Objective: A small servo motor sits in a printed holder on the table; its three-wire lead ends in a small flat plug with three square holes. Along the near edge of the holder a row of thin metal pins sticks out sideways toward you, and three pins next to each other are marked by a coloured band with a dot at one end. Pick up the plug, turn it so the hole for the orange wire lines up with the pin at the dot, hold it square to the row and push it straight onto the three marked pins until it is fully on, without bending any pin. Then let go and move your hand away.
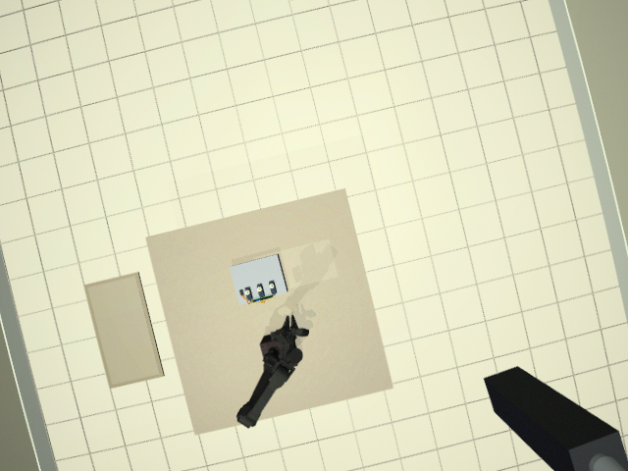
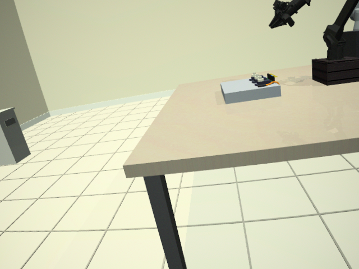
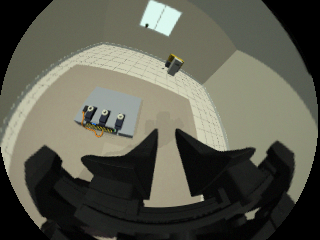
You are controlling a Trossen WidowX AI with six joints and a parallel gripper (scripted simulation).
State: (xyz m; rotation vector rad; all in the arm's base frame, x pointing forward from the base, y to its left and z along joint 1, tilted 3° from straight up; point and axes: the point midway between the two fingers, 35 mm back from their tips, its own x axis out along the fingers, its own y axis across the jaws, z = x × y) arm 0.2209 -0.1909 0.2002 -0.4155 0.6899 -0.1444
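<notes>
Now: the blue band 22 cm below my gripper tip, 20 cm to the left of it and 7 cm ahead of it. Also, from my gripper tip: grey printed holder: 27 cm below, 23 cm ahead, 17 cm to the left.
</notes>
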